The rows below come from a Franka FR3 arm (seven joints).
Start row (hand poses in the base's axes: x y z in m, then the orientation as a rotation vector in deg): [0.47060 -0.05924 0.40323 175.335 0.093 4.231]
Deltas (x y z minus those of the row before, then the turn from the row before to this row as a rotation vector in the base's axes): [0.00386 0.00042 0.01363 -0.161 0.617 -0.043]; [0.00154 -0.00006 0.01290 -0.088 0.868 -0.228]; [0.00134 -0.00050 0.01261 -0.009 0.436 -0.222]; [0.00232 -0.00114 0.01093 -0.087 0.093 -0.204]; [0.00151 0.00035 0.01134 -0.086 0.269 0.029]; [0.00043 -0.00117 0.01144 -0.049 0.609 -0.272]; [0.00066 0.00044 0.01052 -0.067 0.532 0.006]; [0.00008 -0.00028 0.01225 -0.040 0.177 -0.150]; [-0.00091 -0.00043 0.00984 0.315 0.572 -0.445]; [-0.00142 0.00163 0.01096 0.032 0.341 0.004]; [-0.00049 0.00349 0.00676 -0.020 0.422 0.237]
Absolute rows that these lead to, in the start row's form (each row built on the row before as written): [0.47446 -0.05882 0.41686 175.194 0.071 3.281]; [0.47600 -0.05888 0.42976 175.122 -0.220 1.938]; [0.47734 -0.05938 0.44237 175.116 -0.531 1.257]; [0.47966 -0.06052 0.45330 175.027 -0.835 1.101]; [0.48117 -0.06017 0.46464 174.942 -0.772 0.692]; [0.48160 -0.06134 0.47608 174.888 -1.146 -0.256]; [0.48226 -0.06090 0.48660 174.815 -1.100 -1.066]; [0.48234 -0.06118 0.49885 174.771 -1.317 -1.346]; [0.48143 -0.06161 0.50869 175.070 -1.955 -2.257]; [0.48001 -0.05998 0.51965 175.091 -1.926 -2.779]; [0.47952 -0.05649 0.52641 175.055 -1.537 -3.407]
